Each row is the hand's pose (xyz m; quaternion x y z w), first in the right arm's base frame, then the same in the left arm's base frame.
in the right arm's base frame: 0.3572 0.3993 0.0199 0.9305 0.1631 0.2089 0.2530
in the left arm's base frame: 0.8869 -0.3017 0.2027 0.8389 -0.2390 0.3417 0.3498
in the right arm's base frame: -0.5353 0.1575 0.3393 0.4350 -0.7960 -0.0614 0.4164
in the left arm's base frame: 0.0289 0.1292 0.0151 0.1297 -0.9768 -0.0801 0.1503
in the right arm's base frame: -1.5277 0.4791 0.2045 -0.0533 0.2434 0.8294 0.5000
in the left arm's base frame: -0.3275 0.9625 -0.5187 -0.1835 0.1140 0.5590 0.8005
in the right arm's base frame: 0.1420 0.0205 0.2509 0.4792 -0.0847 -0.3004 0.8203
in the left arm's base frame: 0.4075 -0.4118 0.2373 0.4746 -0.4578 -0.4292 0.6172
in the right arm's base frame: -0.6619 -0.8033 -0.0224 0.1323 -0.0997 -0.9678 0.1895
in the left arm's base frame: -0.4854 -0.5933 -0.5173 -0.3352 0.1923 0.9028 0.1888
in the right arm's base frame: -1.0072 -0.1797 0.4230 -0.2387 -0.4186 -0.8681 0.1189
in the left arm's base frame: -0.5167 0.1812 -0.1924 0.1350 0.3324 0.8826 0.3038
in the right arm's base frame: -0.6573 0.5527 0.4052 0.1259 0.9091 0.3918 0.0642
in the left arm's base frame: 0.1700 0.5181 0.0799 0.3255 0.7623 0.3569 0.4309
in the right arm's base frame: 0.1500 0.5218 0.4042 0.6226 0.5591 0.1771 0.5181
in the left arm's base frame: 0.6559 -0.0057 0.4569 0.7046 0.1552 0.1382 0.6785
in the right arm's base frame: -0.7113 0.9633 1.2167 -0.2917 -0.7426 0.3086 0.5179
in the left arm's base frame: 0.0174 1.0211 0.8241 -0.6040 -0.7010 0.0288 0.3781
